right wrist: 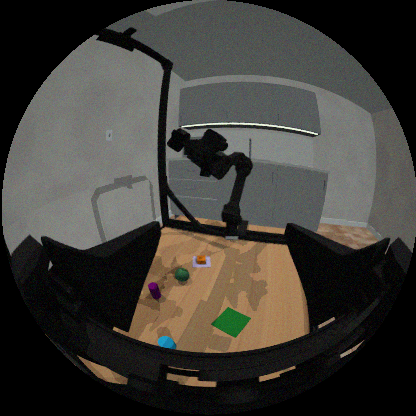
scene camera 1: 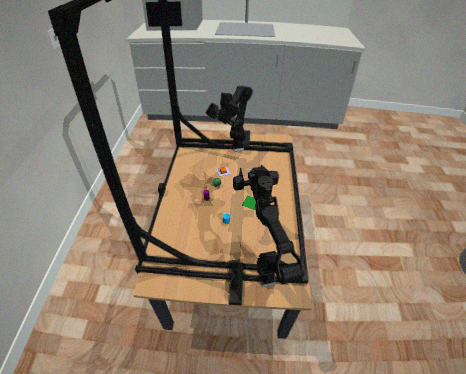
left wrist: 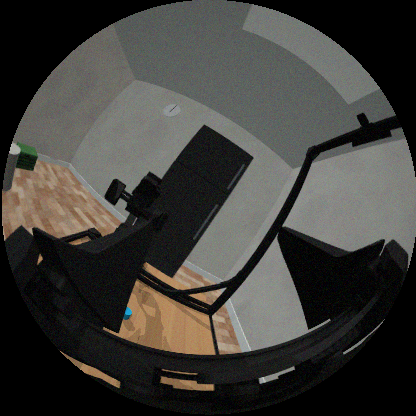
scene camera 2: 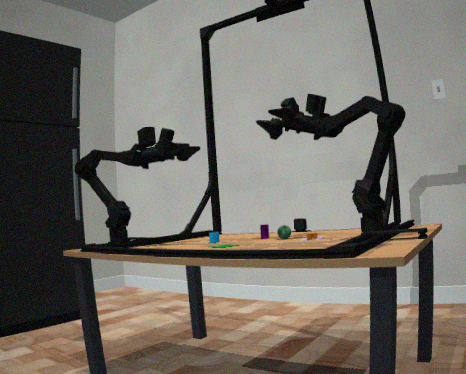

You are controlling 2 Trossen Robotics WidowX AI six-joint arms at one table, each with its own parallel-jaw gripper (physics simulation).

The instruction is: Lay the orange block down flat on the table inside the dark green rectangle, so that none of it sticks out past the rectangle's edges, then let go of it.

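Frame: origin at the left arm's base, x ahead, y right, z down, level; millimetres.
Where they show: left gripper, fingertip midpoint: (right wrist: 187, 138) (scene camera 1: 225, 122) (left wrist: 217, 231) (scene camera 2: 262, 116); right gripper, fingertip midpoint: (right wrist: 224, 229) (scene camera 1: 250, 166) (left wrist: 130, 211) (scene camera 2: 194, 146); left arm's base, origin of the base link: (right wrist: 230, 232) (scene camera 1: 237, 145) (scene camera 2: 373, 232); right arm's base, origin of the base link: (scene camera 1: 267, 276) (scene camera 2: 118, 242).
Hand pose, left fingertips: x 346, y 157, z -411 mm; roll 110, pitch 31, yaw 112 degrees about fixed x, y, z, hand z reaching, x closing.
Things, the pixels of their top centre, and the offset from my left fingertips. "spot": a spot on its surface instead.
- orange block, middle of its top: (scene camera 2: 312, 233) (right wrist: 200, 257) (scene camera 1: 223, 169) dx -141, dy -16, dz +410 mm
- small pale lavender square, surface spot: (right wrist: 196, 265) spot: dx -112, dy -1, dz +429 mm
- green rectangle, surface spot: (right wrist: 231, 321) (scene camera 2: 223, 246) (scene camera 1: 251, 202) spot: dx +137, dy -111, dz +429 mm
- green ball, middle of its top: (right wrist: 180, 269) (scene camera 2: 283, 225) (scene camera 1: 216, 178) dx -35, dy +43, dz +381 mm
- purple cylinder, middle of its top: (right wrist: 152, 285) (scene camera 2: 264, 224) (scene camera 1: 206, 191) dx +53, dy +116, dz +378 mm
- blue cylinder, middle of its top: (right wrist: 165, 341) (left wrist: 126, 310) (scene camera 2: 214, 232) (scene camera 1: 226, 216) dx +227, dy +47, dz +393 mm
The orange block (scene camera 1: 223, 170) (scene camera 2: 312, 235) (right wrist: 201, 260) rests on a small pale lavender square (right wrist: 196, 265). The green rectangle (scene camera 1: 249, 202) (scene camera 2: 225, 246) (right wrist: 231, 321) lies on the table with no block on it; in scene camera 1 the right arm partly hides it. My left gripper (scene camera 2: 264, 117) (left wrist: 217, 231) is open and empty, high above the table and tilted, its wrist view facing the far wall and black cabinet. My right gripper (scene camera 2: 195, 150) is open and empty, high above the table. Neither gripper touches the block, which does not show in the left wrist view.
A green ball (scene camera 1: 216, 182) (scene camera 2: 284, 232) (right wrist: 182, 274) stands near the block. A purple cylinder (scene camera 1: 206, 195) (scene camera 2: 264, 231) (right wrist: 154, 290) stands beyond the ball. A blue cylinder (scene camera 1: 226, 218) (scene camera 2: 214, 237) (left wrist: 128, 313) (right wrist: 166, 343) stands nearer the rectangle. A black frame borders the table.
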